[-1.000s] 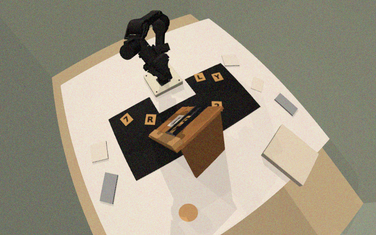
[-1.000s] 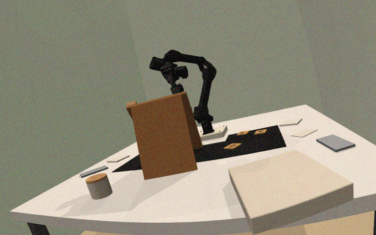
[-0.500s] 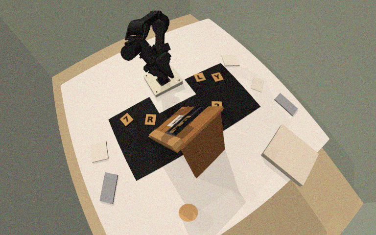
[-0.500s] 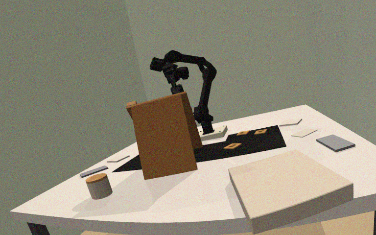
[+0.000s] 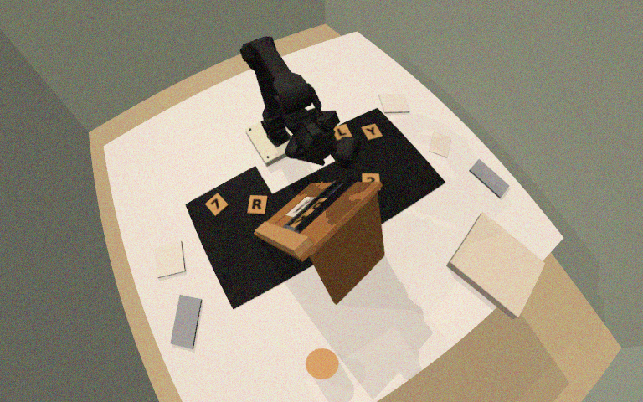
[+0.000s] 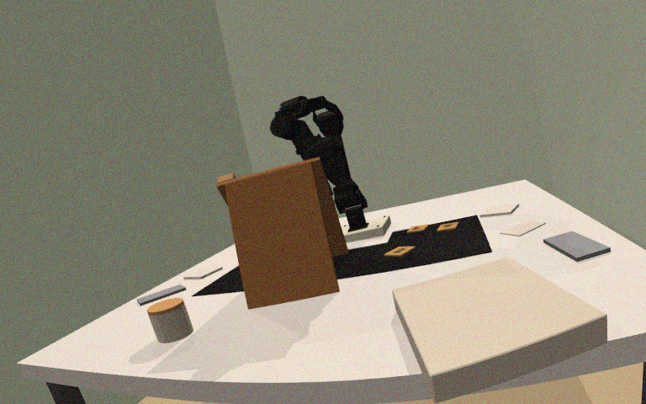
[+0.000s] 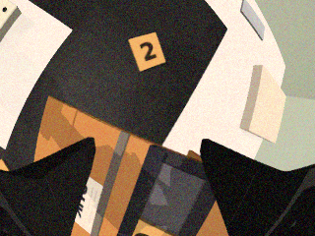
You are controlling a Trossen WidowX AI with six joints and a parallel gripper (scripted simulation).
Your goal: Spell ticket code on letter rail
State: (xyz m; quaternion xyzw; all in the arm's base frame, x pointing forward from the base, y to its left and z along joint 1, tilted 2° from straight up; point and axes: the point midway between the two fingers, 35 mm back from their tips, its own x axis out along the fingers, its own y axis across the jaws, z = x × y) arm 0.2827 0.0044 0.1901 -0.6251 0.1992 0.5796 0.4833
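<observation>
Now: the letter tile 2 cm ahead of my gripper tip, 13 cm to the left of it and 18 cm below it. From my gripper tip the other things lie so: black mat (9 cm behind, 3 cm to the right, 19 cm below); then k tile (7 cm ahead, 16 cm to the right, 1 cm below); then white ticket (11 cm to the right, 9 cm below).
</observation>
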